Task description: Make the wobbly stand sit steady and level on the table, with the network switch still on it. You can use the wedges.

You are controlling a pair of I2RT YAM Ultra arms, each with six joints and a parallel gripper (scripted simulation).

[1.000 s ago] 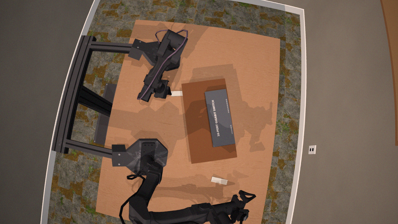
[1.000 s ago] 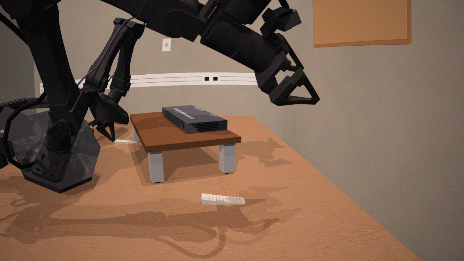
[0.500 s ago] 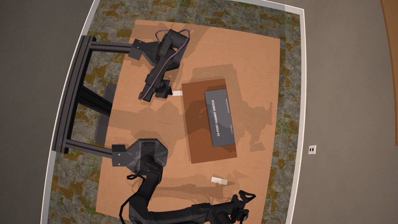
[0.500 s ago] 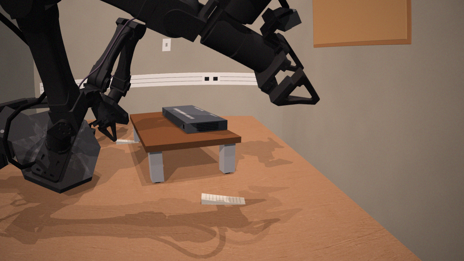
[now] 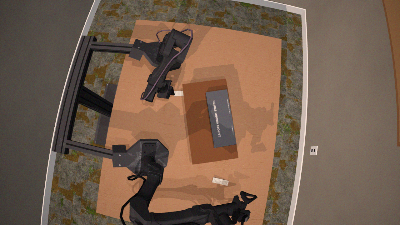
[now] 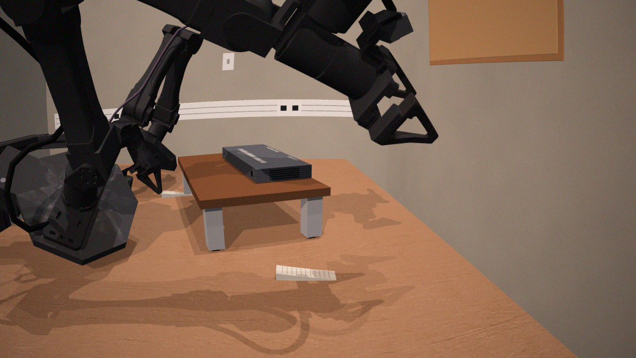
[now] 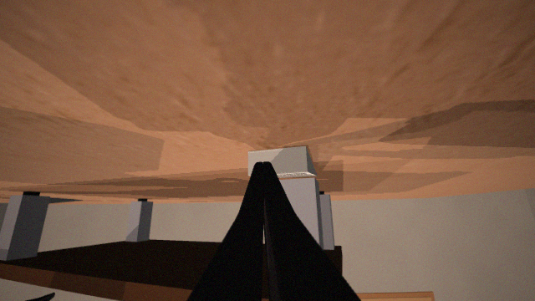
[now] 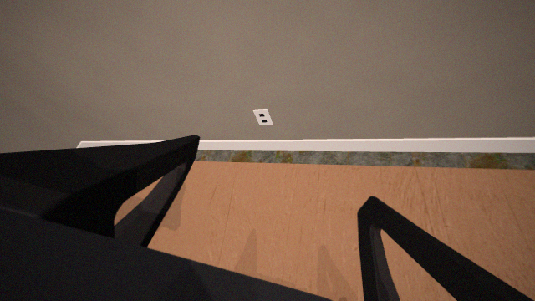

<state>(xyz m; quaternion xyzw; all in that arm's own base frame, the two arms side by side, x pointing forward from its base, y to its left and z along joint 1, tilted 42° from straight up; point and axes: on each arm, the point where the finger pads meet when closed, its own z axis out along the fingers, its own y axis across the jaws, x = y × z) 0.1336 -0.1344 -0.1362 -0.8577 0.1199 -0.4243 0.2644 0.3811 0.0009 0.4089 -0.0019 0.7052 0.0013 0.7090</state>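
Now: left hand 27 cm short of the dark network switch, 12 cm to the left of it and 10 cm below it. From my left hand the other things lie so: brown stand: 22 cm ahead, 14 cm to the right, 3 cm above; white wedge: 46 cm to the right, 32 cm ahead, 1 cm below.
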